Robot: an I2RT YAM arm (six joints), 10 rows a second.
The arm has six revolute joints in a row. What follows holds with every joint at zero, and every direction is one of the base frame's.
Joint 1 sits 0.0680 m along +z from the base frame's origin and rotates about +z.
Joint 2 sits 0.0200 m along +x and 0.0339 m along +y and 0.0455 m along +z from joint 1 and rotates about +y.
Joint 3 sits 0.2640 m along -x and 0.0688 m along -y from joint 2 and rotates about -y.
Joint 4 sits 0.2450 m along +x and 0.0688 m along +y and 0.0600 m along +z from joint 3 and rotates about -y.
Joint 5 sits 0.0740 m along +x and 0.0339 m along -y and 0.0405 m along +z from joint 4 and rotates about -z.
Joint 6 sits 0.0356 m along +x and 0.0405 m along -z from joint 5 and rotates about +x.
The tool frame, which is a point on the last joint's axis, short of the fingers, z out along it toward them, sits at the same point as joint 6; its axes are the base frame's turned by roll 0.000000, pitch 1.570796 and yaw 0.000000 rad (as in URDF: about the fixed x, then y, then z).
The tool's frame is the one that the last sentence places.
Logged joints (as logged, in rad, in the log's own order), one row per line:
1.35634 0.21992 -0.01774 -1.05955 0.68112 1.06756
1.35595 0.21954 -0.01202 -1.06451 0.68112 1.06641
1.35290 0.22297 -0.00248 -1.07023 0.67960 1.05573
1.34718 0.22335 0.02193 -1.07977 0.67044 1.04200
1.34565 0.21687 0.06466 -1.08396 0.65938 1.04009
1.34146 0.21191 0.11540 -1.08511 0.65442 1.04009
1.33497 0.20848 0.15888 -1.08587 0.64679 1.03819
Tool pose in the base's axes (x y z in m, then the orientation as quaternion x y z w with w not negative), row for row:
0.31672 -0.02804 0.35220 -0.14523 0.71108 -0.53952 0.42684
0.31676 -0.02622 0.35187 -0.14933 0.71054 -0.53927 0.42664
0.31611 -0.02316 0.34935 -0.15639 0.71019 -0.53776 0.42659
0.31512 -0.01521 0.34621 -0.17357 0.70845 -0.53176 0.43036
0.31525 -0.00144 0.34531 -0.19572 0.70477 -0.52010 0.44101
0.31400 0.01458 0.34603 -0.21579 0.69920 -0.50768 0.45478
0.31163 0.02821 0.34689 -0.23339 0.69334 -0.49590 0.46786
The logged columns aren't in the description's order. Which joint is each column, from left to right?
Columns, left to right: joint 2, joint 4, joint 1, joint 6, joint 5, joint 3.
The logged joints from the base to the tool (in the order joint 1, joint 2, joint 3, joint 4, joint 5, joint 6), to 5 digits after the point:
-0.01774 1.35634 1.06756 0.21992 0.68112 -1.05955
-0.01202 1.35595 1.06641 0.21954 0.68112 -1.06451
-0.00248 1.35290 1.05573 0.22297 0.67960 -1.07023
0.02193 1.34718 1.04200 0.22335 0.67044 -1.07977
0.06466 1.34565 1.04009 0.21687 0.65938 -1.08396
0.11540 1.34146 1.04009 0.21191 0.65442 -1.08511
0.15888 1.33497 1.03819 0.20848 0.64679 -1.08587

